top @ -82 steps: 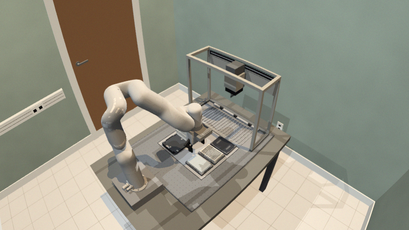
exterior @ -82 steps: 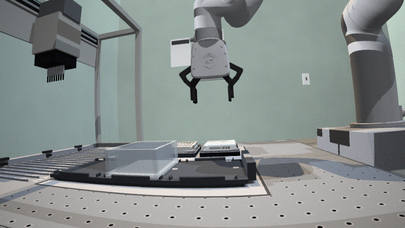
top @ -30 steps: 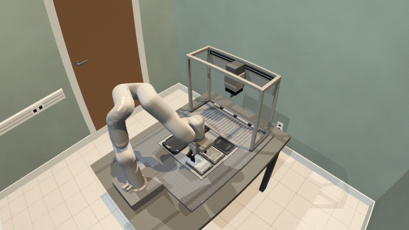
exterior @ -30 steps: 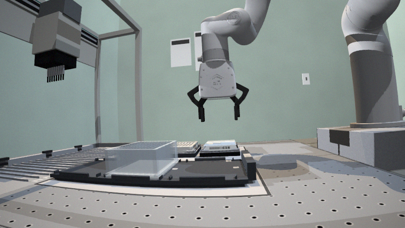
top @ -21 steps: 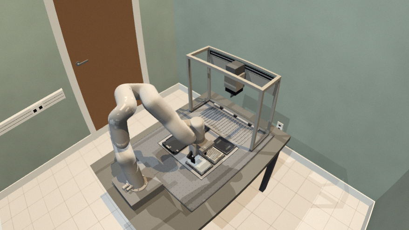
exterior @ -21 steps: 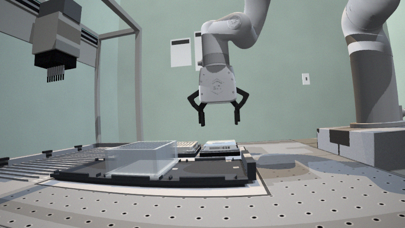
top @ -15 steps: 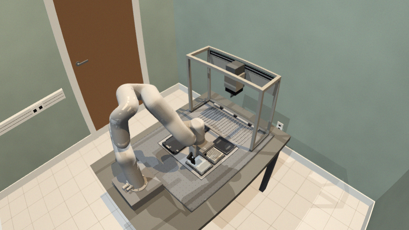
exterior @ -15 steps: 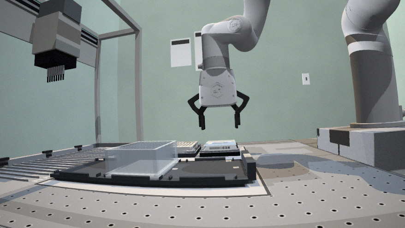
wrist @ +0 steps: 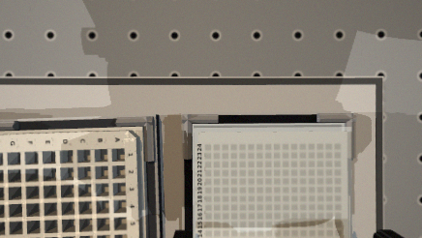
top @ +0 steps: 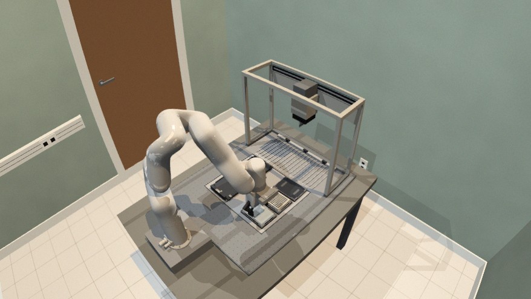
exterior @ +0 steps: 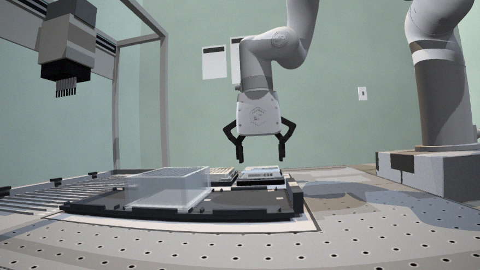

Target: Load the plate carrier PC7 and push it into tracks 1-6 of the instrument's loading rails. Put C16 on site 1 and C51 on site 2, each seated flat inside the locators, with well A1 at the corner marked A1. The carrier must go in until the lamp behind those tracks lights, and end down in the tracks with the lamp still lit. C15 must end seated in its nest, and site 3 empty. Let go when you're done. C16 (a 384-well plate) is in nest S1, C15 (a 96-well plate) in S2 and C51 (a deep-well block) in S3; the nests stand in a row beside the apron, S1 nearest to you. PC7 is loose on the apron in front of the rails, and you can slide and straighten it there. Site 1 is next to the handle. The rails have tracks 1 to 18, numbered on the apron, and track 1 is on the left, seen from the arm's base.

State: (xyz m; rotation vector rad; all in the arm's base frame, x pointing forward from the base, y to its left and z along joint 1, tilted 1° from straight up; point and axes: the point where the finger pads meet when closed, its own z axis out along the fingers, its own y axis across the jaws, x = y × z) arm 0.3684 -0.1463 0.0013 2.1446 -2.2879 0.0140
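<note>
My gripper is now 3 cm above the 384-well plate C16. From my hand the other things lie so: nest S3: 22 cm ahead, 1 cm to the right, 5 cm below; then carrier PC7: 13 cm ahead, 22 cm to the left, 4 cm below; then nest S1: 5 cm below.
</note>
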